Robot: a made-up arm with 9 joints.
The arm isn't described. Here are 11 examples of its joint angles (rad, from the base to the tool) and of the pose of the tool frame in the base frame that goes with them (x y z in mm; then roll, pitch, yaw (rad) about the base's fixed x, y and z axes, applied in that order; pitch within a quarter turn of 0, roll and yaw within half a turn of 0).
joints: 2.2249 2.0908 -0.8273 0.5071 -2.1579 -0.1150 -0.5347 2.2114 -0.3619
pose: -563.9 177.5 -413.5 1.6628 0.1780 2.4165
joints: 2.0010 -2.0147 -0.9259 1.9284 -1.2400 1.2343 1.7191 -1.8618 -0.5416
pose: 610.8 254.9 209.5 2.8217 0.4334 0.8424
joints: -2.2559 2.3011 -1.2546 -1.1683 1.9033 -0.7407 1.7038 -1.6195 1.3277
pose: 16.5 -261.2 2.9 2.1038 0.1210 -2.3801
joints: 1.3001 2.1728 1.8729 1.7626 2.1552 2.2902 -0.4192 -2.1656 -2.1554
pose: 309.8 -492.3 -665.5 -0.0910 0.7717 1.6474
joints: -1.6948 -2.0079 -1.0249 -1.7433 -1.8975 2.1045 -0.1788 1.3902 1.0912
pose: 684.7 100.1 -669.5 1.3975 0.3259 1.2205
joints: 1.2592 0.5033 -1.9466 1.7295 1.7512 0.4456 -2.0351 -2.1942 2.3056
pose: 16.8 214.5 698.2 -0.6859 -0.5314 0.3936
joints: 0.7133 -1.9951 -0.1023 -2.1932 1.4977 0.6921 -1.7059 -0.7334 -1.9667
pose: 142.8 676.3 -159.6 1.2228 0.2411 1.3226
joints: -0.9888 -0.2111 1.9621 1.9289 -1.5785 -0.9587 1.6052 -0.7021 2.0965
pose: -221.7 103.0 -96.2 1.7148 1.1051 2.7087
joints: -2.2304 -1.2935 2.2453 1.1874 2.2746 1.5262 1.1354 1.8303 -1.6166
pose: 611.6 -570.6 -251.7 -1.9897 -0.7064 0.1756
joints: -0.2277 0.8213 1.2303 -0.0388 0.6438 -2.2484 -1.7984 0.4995 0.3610
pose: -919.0 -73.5 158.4 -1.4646 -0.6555 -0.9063
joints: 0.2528 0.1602 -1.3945 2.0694 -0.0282 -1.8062 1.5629 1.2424 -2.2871
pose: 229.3 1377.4 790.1 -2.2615 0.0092 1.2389
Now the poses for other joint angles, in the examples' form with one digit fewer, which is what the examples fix.
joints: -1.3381 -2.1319 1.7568 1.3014 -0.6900 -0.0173 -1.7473 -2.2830 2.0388
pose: 383 519 -569 -3.089 0.737 1.498
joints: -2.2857 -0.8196 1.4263 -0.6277 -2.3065 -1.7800 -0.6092 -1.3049 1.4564
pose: 8 -376 -1030 2.314 1.043 0.116
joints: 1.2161 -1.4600 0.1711 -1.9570 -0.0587 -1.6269 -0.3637 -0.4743 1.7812
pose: 411 -260 449 -1.758 -0.338 -2.709
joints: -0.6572 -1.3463 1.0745 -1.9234 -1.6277 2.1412 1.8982 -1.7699 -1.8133
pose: 485 566 -50 2.845 -0.345 -0.729
